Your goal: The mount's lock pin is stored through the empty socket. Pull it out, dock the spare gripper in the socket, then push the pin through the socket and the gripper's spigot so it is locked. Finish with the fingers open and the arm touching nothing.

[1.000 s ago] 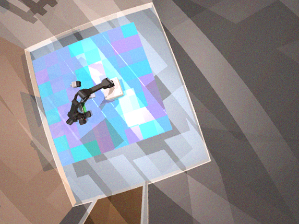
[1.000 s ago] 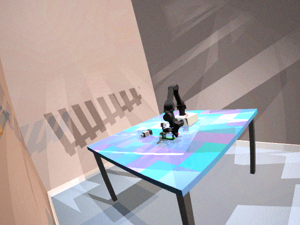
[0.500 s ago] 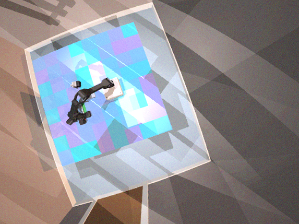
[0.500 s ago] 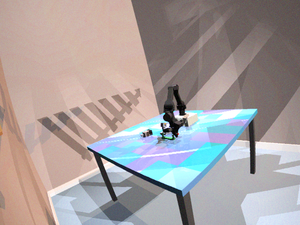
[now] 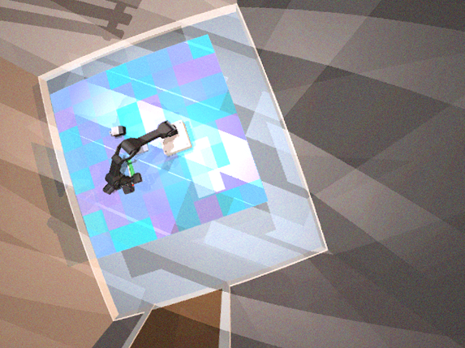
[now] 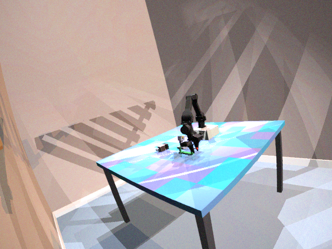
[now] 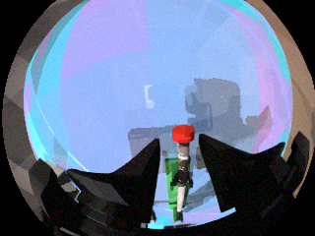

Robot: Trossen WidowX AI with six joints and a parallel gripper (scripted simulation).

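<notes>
The green mount is 10 cm to the right of my gripper tip and 1 cm behind it. From my gripper tip the other things lie so: grey mount 21 cm to the right, 12 cm behind, 3 cm above; then spare gripper 38 cm to the right, 3 cm behind.
</notes>
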